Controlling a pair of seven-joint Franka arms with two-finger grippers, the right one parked.
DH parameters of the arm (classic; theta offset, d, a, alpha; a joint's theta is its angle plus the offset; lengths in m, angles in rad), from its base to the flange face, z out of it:
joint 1: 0 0.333 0 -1.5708
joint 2: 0 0 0 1.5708
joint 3: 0 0.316 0.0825 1.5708
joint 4: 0 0 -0.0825 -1.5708
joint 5: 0 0.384 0 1.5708
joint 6: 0 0 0.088 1.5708
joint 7: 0 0.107 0 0
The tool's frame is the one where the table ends.
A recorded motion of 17 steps. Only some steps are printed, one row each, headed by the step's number.
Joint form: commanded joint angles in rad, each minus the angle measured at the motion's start. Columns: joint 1, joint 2, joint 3, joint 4, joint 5, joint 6, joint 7.
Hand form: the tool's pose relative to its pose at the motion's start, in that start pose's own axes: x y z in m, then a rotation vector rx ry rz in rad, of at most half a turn. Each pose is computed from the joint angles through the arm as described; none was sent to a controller.
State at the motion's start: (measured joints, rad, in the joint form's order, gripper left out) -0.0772 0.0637 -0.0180 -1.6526 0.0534 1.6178 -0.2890
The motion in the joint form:
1: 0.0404 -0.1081 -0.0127 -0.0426 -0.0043 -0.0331 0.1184
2: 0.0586 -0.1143 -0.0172 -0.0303 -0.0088 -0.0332 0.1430
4: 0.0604 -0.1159 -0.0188 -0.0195 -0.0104 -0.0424 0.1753
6: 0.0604 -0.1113 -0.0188 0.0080 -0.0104 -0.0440 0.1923
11: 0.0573 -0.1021 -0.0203 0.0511 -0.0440 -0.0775 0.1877
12: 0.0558 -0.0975 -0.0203 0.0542 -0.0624 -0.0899 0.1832
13: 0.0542 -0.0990 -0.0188 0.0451 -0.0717 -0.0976 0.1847
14: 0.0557 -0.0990 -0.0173 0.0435 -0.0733 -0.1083 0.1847
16: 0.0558 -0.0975 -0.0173 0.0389 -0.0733 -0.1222 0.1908
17: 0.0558 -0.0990 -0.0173 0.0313 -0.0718 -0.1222 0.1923
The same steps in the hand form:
1: -0.0308 -0.0255 -0.0331 -0.0109 0.0291 0.0871
2: -0.0308 -0.0330 -0.0417 -0.0191 0.0456 0.0971
4: -0.0321 -0.0336 -0.0468 -0.0204 0.0488 0.1287
6: -0.0308 -0.0339 -0.0573 -0.0237 0.0699 0.1445
11: -0.0329 -0.0289 -0.0699 -0.0571 0.0646 0.1453
12: -0.0334 -0.0261 -0.0680 -0.0730 0.0476 0.1440
13: -0.0348 -0.0251 -0.0639 -0.0794 0.0310 0.1467
14: -0.0355 -0.0266 -0.0621 -0.0791 0.0185 0.1443
16: -0.0364 -0.0267 -0.0579 -0.0756 -0.0010 0.1509
17: -0.0369 -0.0268 -0.0551 -0.0731 -0.0067 0.1524

